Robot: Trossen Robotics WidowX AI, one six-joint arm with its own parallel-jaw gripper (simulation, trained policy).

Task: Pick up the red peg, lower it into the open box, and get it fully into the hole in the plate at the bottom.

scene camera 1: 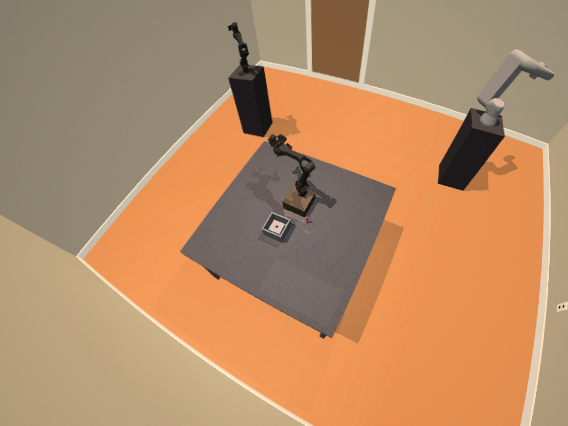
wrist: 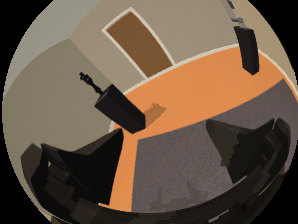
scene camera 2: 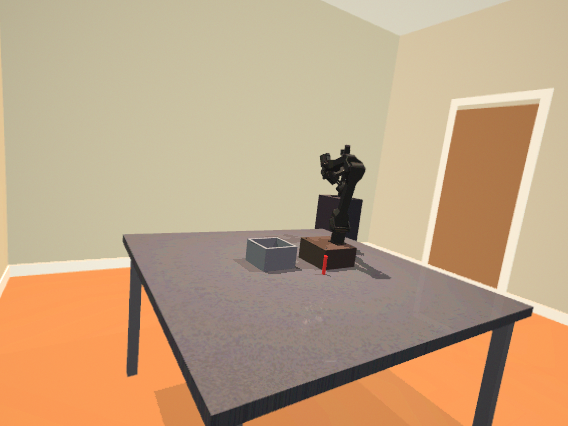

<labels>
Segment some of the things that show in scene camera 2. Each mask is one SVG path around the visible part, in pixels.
A grey box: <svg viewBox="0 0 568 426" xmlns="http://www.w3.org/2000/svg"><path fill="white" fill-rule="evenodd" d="M247 239L245 260L261 271L268 272L295 268L298 246L278 237Z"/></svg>
</labels>
